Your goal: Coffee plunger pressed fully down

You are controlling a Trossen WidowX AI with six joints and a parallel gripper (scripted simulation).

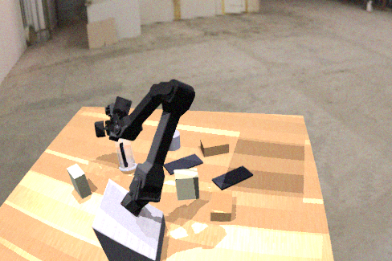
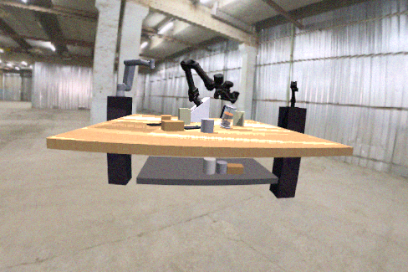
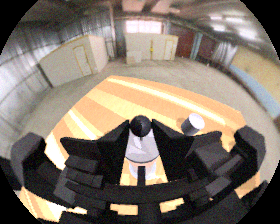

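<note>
My gripper tip is now 80 mm above the coffee press, 50 mm past it and 30 mm to the left of it.
</note>
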